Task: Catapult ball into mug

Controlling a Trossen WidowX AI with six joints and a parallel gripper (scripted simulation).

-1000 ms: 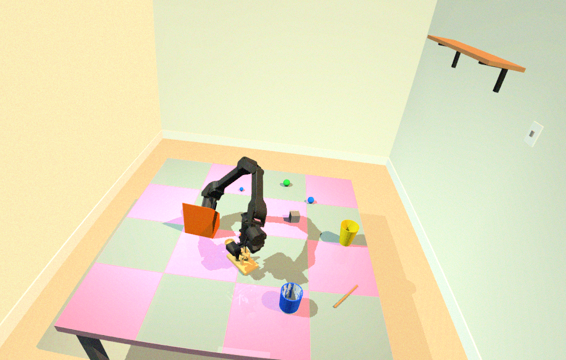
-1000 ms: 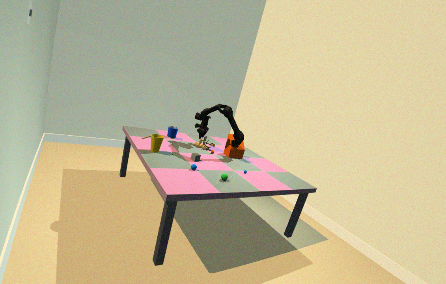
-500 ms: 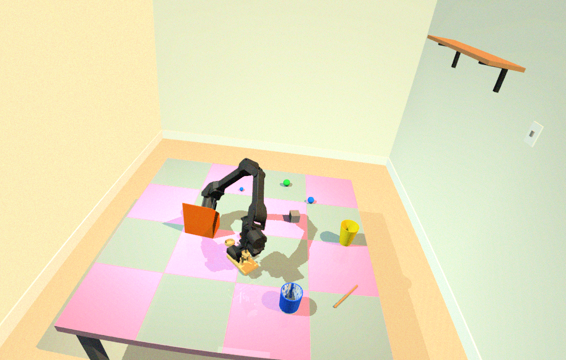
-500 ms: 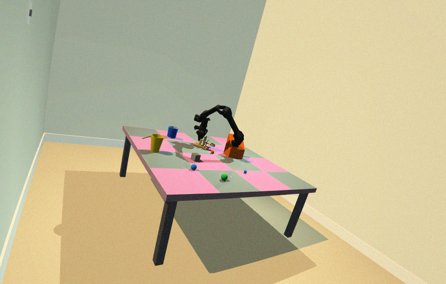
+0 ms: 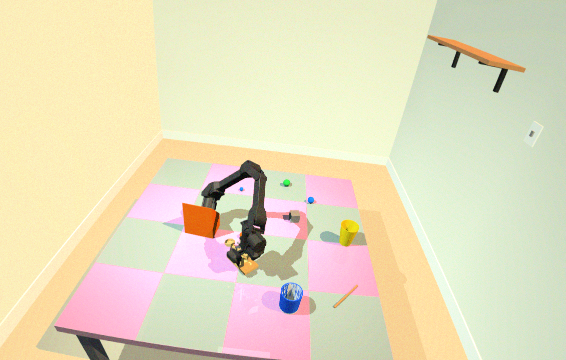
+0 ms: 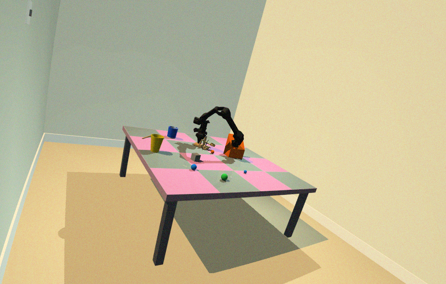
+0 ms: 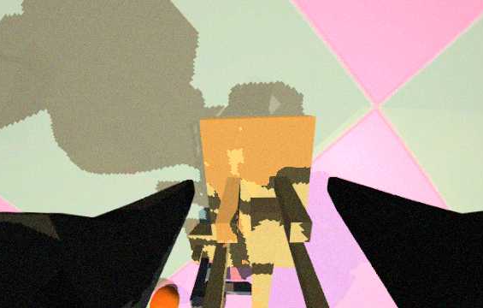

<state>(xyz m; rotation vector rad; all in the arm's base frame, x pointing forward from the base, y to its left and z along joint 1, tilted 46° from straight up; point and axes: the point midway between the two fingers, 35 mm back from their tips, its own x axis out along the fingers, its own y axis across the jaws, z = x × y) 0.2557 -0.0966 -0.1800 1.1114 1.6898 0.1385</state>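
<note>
My gripper tip is now 180 mm to the right of the orange ball, 60 mm past it and 20 mm above it. Also, from my gripper tip: grey cube 400 mm to the left, 170 mm ahead, 10 mm below; then wooden stick 470 mm ahead, 60 mm to the right, 30 mm below; then blue mug 230 mm ahead, 160 mm to the right, 10 mm below.
</note>
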